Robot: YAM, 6 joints.
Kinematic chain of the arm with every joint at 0, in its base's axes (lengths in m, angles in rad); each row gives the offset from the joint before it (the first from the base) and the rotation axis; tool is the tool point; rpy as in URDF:
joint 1: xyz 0 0 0.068 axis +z
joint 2: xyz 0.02 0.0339 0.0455 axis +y
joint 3: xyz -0.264 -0.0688 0 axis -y
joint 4: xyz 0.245 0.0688 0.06 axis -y
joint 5: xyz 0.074 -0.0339 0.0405 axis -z
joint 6: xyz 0.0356 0 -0.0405 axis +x
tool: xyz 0 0 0 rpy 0 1.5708 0
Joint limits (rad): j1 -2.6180..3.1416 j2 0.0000..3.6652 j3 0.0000..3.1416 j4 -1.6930..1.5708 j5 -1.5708..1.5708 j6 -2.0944..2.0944
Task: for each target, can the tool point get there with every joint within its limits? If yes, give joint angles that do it. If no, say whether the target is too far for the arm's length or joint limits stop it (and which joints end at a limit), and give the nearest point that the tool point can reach.
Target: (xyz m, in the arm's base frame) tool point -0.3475 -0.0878 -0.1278
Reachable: no: joint limits stop it (at a limit: joint 1) | nearest point -0.3475 -0.0356 -0.1278 | short by 0.052 m
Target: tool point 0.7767 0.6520 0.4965
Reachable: no: too far | nearest point 0.4626 0.3883 0.3385 | short by 0.439 m
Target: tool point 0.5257 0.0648 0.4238
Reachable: yes | joints 0.0762 2.6367 2.7735 0.9822 -0.7614 -0.3346
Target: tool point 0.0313 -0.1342 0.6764
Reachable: yes | joints 1.9078 0.9267 2.3787 -0.1869 -0.4291 0.8601
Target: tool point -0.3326 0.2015 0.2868
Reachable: yes | joints 2.5525 1.6940 1.0454 0.7579 -0.5065 0.1613
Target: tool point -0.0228 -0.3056 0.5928
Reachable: yes | joints 1.4309 0.7266 2.2199 1.0881 0.5968 1.4881
